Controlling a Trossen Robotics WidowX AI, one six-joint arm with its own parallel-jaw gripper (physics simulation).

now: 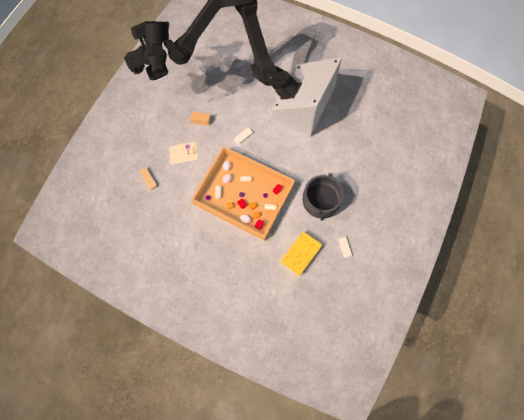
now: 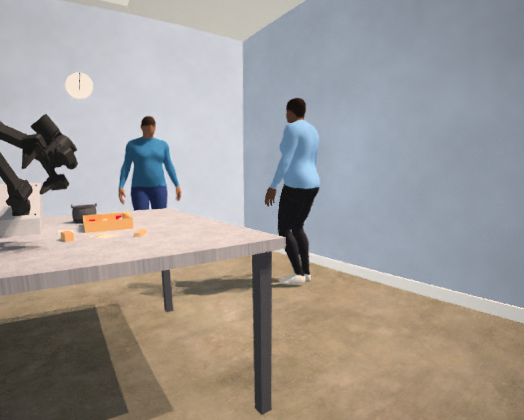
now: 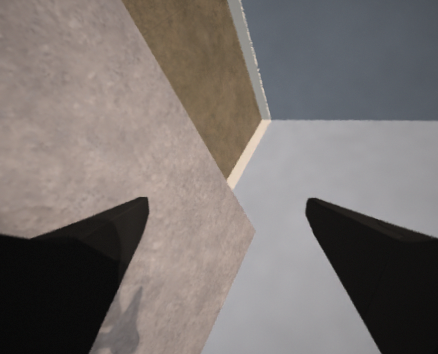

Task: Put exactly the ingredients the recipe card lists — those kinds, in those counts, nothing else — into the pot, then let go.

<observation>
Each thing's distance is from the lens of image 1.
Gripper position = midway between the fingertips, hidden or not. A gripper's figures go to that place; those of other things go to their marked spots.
gripper [image 1: 145,47]: 1.50 m
dark pot [image 1: 322,197]: 1.42 m
wooden tray [image 1: 264,180]: 1.45 m
</observation>
